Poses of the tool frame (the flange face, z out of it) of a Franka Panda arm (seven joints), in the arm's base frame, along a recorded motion.
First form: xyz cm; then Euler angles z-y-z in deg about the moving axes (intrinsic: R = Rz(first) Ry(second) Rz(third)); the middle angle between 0 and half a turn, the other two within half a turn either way.
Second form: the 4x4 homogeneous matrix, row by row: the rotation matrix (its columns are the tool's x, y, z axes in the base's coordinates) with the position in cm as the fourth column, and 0 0 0 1 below. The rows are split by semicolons. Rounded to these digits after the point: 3 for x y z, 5 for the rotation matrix.
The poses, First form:
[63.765 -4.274 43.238 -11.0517 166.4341 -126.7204]
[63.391 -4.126 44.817 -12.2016 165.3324 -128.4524]
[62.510 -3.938 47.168 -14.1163 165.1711 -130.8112]
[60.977 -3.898 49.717 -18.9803 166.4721 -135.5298]
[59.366 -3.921 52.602 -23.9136 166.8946 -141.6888]
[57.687 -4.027 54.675 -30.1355 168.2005 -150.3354]
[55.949 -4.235 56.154 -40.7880 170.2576 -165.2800]
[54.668 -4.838 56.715 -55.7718 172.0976 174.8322]
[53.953 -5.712 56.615 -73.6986 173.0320 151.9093]
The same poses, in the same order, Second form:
0.41679 -0.87937 0.23021 63.765; -0.89812 -0.43745 -0.04496 -4.274; 0.14025 -0.18802 -0.97210 43.238; 0 0 0 1
0.42249 -0.87192 0.24749 63.391; -0.89258 -0.44770 -0.05352 -4.126; 0.15746 -0.19830 -0.96741 44.817; 0 0 0 1
0.42813 -0.86896 0.24820 62.510; -0.88810 -0.45539 -0.06242 -3.938; 0.16727 -0.19371 -0.96669 47.168; 0 0 0 1
0.42825 -0.87617 0.22120 60.977; -0.88811 -0.45329 -0.07608 -3.898; 0.16693 -0.16387 -0.97226 49.717; 0 0 0 1
0.44732 -0.87002 0.20728 59.366; -0.87650 -0.47255 -0.09191 -3.921; 0.17792 -0.14057 -0.97395 52.602; 0 0 0 1
0.48714 -0.85523 0.17685 57.687; -0.85506 -0.50827 -0.10266 -4.027; 0.17769 -0.10121 -0.97887 54.675; 0 0 0 1
0.55573 -0.82143 0.12812 55.949; -0.81509 -0.56868 -0.11054 -4.235; 0.16366 -0.04300 -0.98558 56.154; 0 0 0 1
0.62936 -0.77326 0.07733 54.668; -0.76496 -0.63397 -0.11367 -4.838; 0.13693 0.01238 -0.99050 56.715; 0 0 0 1
0.69774 -0.71555 0.03405 53.953; -0.70832 -0.69623 -0.11644 -5.712; 0.10702 0.05712 -0.99261 56.615; 0 0 0 1

